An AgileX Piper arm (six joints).
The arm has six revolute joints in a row. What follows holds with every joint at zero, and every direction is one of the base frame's. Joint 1 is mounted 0.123 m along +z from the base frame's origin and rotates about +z. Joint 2 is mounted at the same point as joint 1 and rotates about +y. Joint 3 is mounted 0.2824 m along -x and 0.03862 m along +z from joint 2 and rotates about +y. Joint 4 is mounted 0.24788 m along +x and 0.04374 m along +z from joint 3 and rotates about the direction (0.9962, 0, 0.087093). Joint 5 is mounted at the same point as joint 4 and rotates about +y. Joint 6 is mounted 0.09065 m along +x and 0.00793 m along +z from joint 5 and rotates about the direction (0.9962, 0, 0.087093). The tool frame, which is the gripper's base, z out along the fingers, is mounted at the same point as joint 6; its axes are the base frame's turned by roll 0, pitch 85.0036 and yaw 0 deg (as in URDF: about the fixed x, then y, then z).
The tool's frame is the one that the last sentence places.
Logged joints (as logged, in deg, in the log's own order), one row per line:
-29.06 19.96 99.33 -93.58 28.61 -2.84
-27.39 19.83 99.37 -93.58 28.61 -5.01
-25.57 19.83 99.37 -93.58 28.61 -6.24
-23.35 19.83 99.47 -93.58 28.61 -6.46
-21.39 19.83 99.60 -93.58 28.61 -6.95
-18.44 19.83 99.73 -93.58 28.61 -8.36
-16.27 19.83 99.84 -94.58 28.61 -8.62
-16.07 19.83 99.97 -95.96 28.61 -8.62
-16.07 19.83 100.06 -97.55 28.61 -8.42
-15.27 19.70 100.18 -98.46 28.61 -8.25
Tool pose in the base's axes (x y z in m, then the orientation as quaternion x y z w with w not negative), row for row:
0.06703 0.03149 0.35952 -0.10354 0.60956 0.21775 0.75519
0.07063 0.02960 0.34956 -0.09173 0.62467 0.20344 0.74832
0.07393 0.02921 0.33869 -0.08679 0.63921 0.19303 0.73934
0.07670 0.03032 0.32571 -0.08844 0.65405 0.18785 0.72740
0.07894 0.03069 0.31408 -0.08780 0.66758 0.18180 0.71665
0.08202 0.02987 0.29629 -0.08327 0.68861 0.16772 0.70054
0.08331 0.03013 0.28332 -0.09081 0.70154 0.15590 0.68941
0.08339 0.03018 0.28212 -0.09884 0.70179 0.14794 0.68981
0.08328 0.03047 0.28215 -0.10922 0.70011 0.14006 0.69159
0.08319 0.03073 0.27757 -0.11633 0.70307 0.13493 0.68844
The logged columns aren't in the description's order. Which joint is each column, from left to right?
Columns, left to right: joint 3, joint 2, joint 4, joint 6, joint 1, joint 5.
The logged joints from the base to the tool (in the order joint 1, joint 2, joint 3, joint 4, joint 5, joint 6), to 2 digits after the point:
28.61 19.96 -29.06 99.33 -2.84 -93.58
28.61 19.83 -27.39 99.37 -5.01 -93.58
28.61 19.83 -25.57 99.37 -6.24 -93.58
28.61 19.83 -23.35 99.47 -6.46 -93.58
28.61 19.83 -21.39 99.60 -6.95 -93.58
28.61 19.83 -18.44 99.73 -8.36 -93.58
28.61 19.83 -16.27 99.84 -8.62 -94.58
28.61 19.83 -16.07 99.97 -8.62 -95.96
28.61 19.83 -16.07 100.06 -8.42 -97.55
28.61 19.70 -15.27 100.18 -8.25 -98.46

